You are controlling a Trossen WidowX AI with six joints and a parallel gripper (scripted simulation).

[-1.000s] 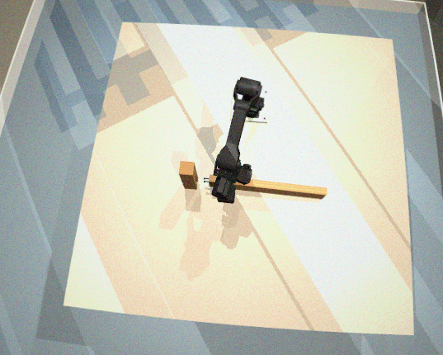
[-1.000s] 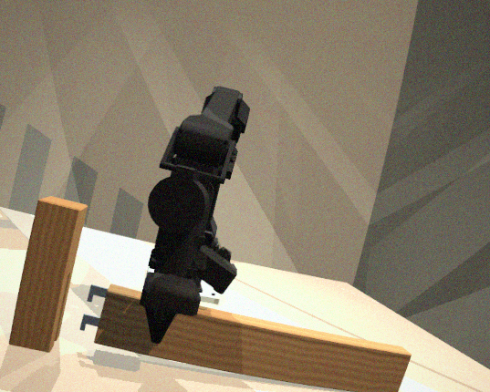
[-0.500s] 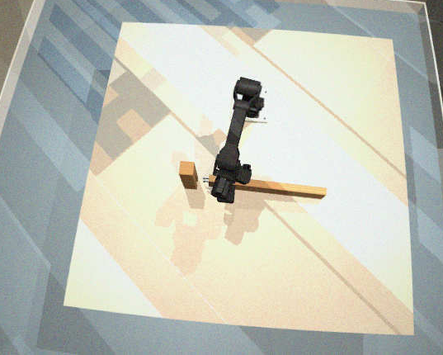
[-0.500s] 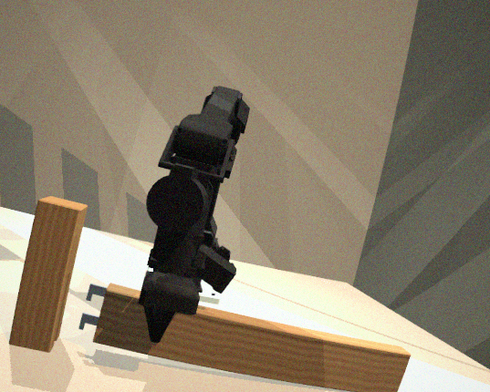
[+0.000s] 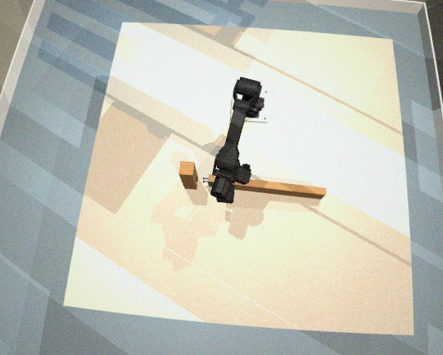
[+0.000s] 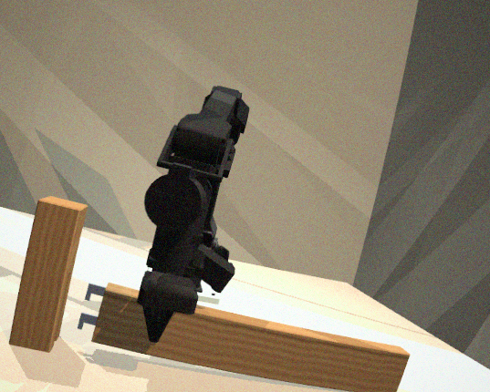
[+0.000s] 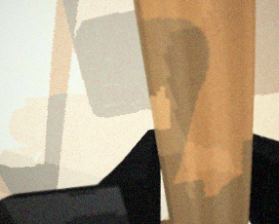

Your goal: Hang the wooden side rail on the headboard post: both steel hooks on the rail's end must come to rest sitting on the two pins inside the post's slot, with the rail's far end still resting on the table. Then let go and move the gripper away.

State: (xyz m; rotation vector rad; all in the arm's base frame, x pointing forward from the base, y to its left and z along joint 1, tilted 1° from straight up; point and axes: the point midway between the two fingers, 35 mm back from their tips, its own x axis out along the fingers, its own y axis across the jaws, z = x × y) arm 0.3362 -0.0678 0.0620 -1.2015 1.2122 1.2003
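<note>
Now: the headboard post 14 cm to the right of my gripper tip and 4 cm above it.
</note>
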